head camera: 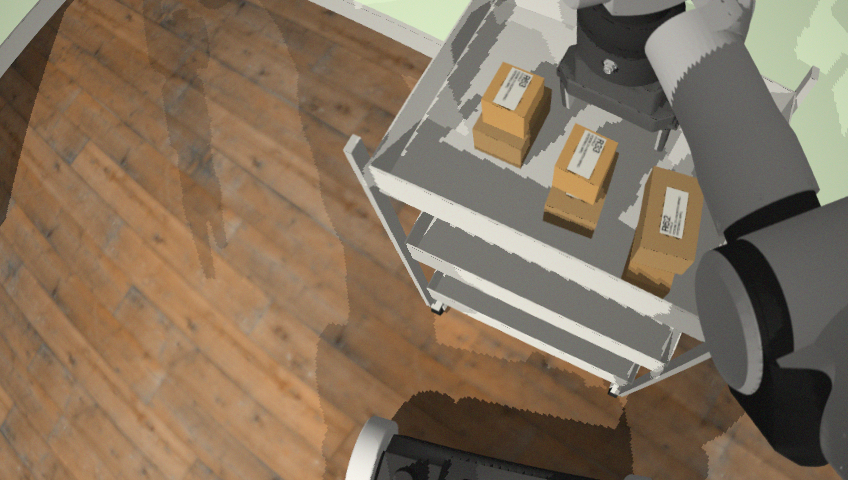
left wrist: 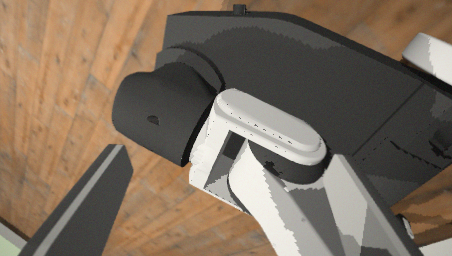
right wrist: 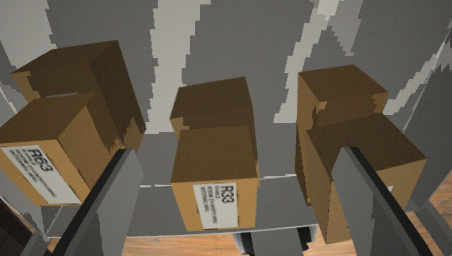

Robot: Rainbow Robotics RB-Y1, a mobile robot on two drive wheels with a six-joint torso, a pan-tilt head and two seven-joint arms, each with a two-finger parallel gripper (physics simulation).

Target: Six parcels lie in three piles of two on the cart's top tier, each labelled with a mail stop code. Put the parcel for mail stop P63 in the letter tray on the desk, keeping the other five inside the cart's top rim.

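Places are measured from the robot's base along level axes (x ahead, y left, z up), in metres.
Where they show: left gripper, between the fingertips: (left wrist: pixel 228 162); right gripper, between the fingertips: (head camera: pixel 615 121) (right wrist: pixel 237 161).
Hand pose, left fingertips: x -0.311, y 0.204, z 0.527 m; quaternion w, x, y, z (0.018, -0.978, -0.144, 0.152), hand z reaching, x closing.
Observation:
After its pixels a point has its place.
Three two-parcel piles stand on the cart's top tier (head camera: pixel 440 163) @(z 0.663, x 0.405, y 0.178 m) (right wrist: pixel 250 40) @(z 0.663, x 0.474, y -0.037 m). The upper parcels read R63 (head camera: pixel 511 95) @(z 0.764, x 0.457, y 0.103 m) (right wrist: pixel 37 165) @(z 0.763, x 0.476, y 0.098 m), R33 (head camera: pixel 586 157) @(z 0.763, x 0.403, y 0.012 m) (right wrist: pixel 215 160) @(z 0.747, x 0.435, y 0.005 m) and R62 (head camera: pixel 672 220) @(z 0.766, x 0.357, y -0.087 m) (right wrist: pixel 367 135) @(z 0.735, x 0.411, y -0.098 m). The lower parcels under R63 (head camera: pixel 496 142) @(z 0.705, x 0.427, y 0.114 m) (right wrist: pixel 107 75) @(z 0.698, x 0.492, y 0.068 m), under R33 (head camera: pixel 568 217) @(z 0.701, x 0.359, y 0.018 m) (right wrist: pixel 215 100) @(z 0.697, x 0.448, y 0.001 m) and under R62 (head camera: pixel 648 276) @(z 0.715, x 0.311, y -0.080 m) (right wrist: pixel 340 85) @(z 0.697, x 0.431, y -0.095 m) show no readable code. No P63 label can be read. My right gripper (head camera: pixel 613 121) @(z 0.768, x 0.451, y -0.012 m) (right wrist: pixel 237 161) @(z 0.768, x 0.451, y -0.012 m) is open and empty above the tier; one finger overlaps R62 in its wrist view. My left gripper (left wrist: pixel 228 162) @(z 0.527, x -0.311, y 0.204 m) is open and empty, away from the cart.
The cart's near rim (head camera: pixel 535 240) @(z 0.730, x 0.316, y 0.047 m) runs below the piles, with two lower tiers under it. My dark base (left wrist: pixel 300 75) @(z 0.169, x -0.259, y 0.149 m) (head camera: pixel 476 460) @(z 0.185, x 0.067, y 0.065 m) stands on the wooden floor. A dark brown surface (right wrist: pixel 10 230) @(z 0.103, x -0.431, y 1.904 m) shows at the lower left. The letter tray does not show.

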